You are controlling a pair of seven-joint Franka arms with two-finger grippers.
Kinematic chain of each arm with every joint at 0, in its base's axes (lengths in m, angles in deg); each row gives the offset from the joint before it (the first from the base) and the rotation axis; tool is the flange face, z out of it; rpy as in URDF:
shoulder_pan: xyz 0 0 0.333 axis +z
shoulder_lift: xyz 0 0 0 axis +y
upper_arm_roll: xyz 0 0 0.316 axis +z
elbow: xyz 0.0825 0 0 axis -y
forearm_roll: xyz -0.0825 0 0.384 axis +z
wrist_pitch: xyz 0 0 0 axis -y
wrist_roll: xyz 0.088 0 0 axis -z
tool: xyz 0 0 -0.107 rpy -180 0 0
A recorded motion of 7 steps. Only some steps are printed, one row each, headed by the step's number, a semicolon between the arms.
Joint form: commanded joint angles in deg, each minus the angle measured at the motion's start. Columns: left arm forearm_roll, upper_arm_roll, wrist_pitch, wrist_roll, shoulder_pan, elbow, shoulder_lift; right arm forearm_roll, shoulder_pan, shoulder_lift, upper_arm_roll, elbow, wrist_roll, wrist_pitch.
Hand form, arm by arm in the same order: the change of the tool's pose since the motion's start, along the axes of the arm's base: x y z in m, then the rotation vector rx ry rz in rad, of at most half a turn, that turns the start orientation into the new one. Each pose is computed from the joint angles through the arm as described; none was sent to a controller.
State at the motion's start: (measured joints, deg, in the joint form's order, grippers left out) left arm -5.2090 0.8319 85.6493 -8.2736 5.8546 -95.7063 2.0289; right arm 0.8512 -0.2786 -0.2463 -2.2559 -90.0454 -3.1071 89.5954
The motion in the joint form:
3: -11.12 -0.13 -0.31 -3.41 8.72 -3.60 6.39; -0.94 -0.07 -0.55 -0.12 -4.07 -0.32 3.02
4: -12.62 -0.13 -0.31 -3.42 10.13 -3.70 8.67; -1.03 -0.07 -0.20 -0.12 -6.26 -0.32 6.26
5: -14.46 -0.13 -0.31 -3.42 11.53 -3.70 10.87; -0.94 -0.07 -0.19 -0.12 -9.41 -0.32 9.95
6: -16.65 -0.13 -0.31 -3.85 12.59 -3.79 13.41; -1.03 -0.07 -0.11 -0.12 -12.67 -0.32 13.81
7: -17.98 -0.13 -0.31 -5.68 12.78 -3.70 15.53; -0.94 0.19 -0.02 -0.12 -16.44 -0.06 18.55
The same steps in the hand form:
3: 0.0030 0.0630 -0.0863 -0.2045 0.1544 0.2470; 0.0003 -0.0037 -0.0237 -0.0155 0.0094 0.0024
4: 0.0055 0.0751 -0.1087 -0.2377 0.1885 0.2811; 0.0058 -0.0040 -0.0404 -0.0179 -0.0027 0.0025
5: 0.0074 0.0866 -0.1294 -0.2767 0.2176 0.3167; 0.0086 -0.0040 -0.0612 -0.0168 -0.0120 0.0024
6: 0.0096 0.0941 -0.1540 -0.3203 0.2551 0.3569; 0.0106 -0.0042 -0.0834 -0.0188 -0.0210 0.0028
7: 0.0127 0.0946 -0.1738 -0.3384 0.2953 0.4000; 0.0118 -0.0015 -0.1085 -0.0179 -0.0364 0.0024

